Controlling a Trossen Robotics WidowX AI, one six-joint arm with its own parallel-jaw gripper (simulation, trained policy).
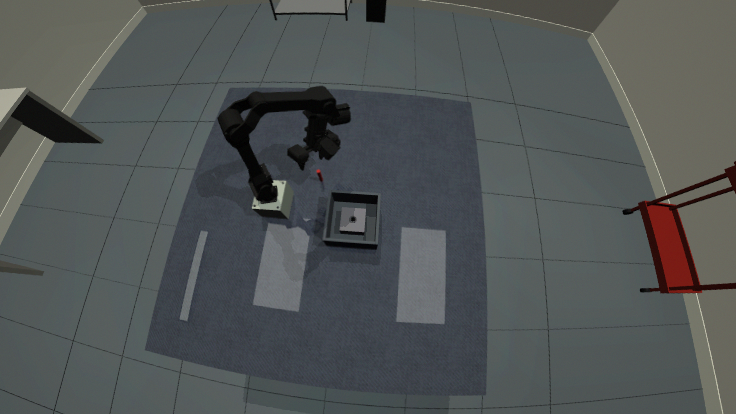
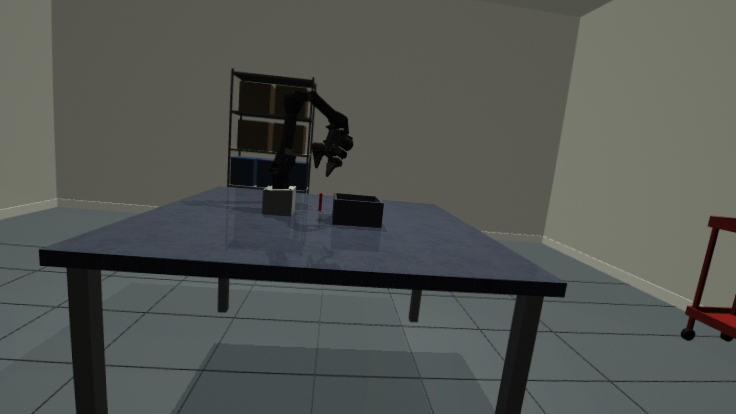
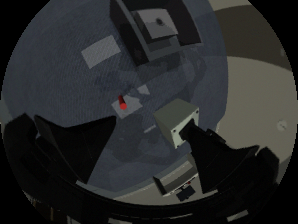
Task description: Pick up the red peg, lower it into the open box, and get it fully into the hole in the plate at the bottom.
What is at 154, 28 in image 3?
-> A plate.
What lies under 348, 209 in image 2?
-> A dark box.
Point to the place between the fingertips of the gripper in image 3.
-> At 153, 125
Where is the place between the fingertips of the gripper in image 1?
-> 311, 164
